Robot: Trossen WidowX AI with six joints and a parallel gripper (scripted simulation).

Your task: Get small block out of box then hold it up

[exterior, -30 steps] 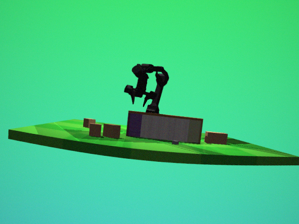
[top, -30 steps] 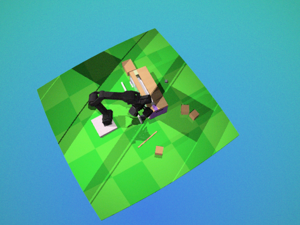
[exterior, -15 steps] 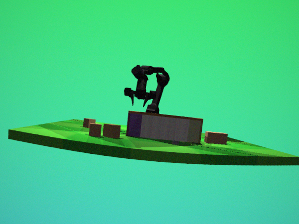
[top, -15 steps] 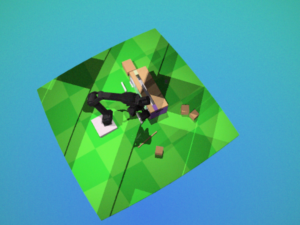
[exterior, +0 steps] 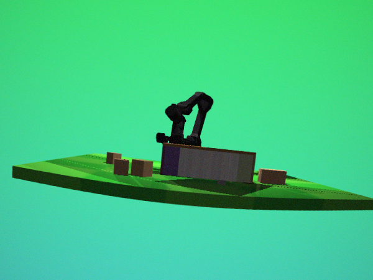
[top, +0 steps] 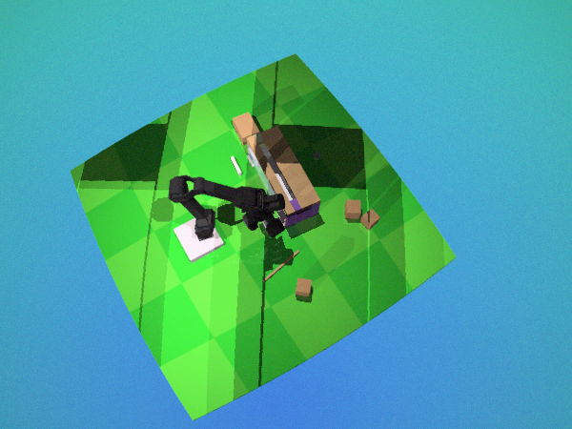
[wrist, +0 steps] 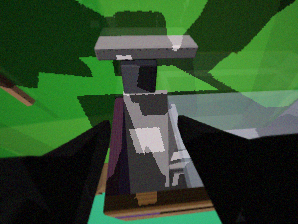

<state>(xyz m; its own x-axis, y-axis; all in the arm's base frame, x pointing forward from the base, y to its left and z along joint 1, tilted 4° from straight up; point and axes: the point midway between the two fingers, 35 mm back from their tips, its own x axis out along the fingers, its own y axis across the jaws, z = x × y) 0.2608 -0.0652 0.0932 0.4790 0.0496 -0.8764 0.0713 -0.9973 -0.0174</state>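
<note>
The dark grey block lies 10 mm behind my gripper tip and 60 mm below it. From my gripper tip the other things lie so: tiny grey piece (280 mm ahead, 230 mm to the left, 60 mm below); then thin stick (40 mm behind, 170 mm to the right, 70 mm below); then box (60 mm ahead, 160 mm to the left, 10 mm below).
</note>
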